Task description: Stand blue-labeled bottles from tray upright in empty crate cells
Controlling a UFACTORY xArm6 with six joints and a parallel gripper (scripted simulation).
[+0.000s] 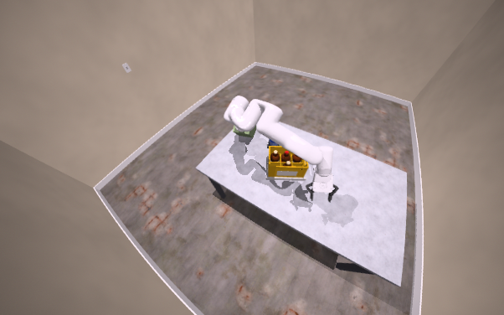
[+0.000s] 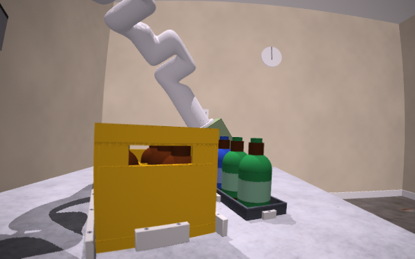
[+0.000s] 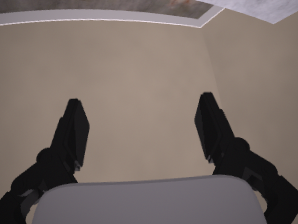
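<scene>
My hand is 50 cm past the blue-labeled bottle, 41 cm to the right of it and 18 cm above it. Round my hand: dark tray: 42 cm behind, 44 cm to the left, 25 cm below; then yellow crate: 30 cm behind, 23 cm to the left, 18 cm below.
</scene>
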